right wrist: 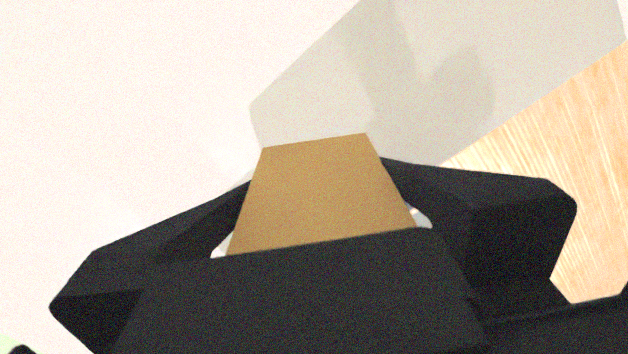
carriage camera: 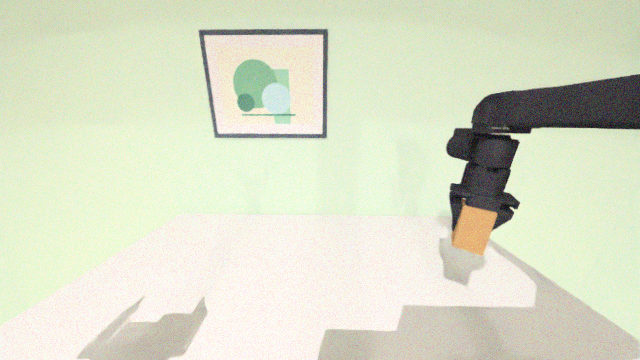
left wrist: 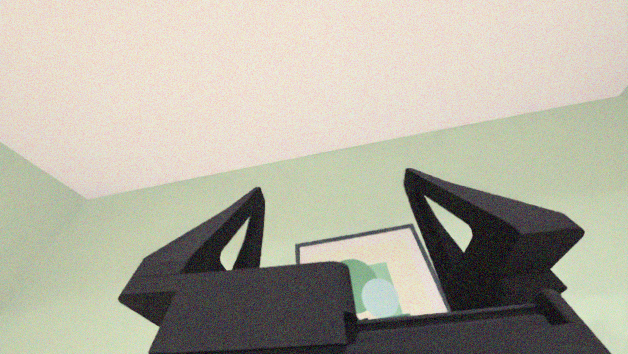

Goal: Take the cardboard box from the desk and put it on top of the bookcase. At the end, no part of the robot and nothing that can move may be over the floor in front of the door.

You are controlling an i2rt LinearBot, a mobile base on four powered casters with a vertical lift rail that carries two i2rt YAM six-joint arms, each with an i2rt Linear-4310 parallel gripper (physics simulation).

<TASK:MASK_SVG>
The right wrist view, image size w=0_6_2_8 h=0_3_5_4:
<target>my right gripper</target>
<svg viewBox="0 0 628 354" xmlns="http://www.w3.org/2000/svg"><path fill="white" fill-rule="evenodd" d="M8 353L37 354L25 344L14 346ZM628 354L628 281L618 294L570 303L550 279L577 215L578 205L571 195L548 178L420 165L380 157L381 163L389 173L402 199L426 216L431 222L433 229L410 227L309 244L211 257L212 252L234 230L251 183L250 180L212 200L92 250L48 306L53 318L93 354Z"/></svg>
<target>brown cardboard box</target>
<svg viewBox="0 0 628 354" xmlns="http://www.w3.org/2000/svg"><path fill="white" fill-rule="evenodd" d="M418 226L389 173L382 165L381 159L366 133L263 147L225 255L309 244Z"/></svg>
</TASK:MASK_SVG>
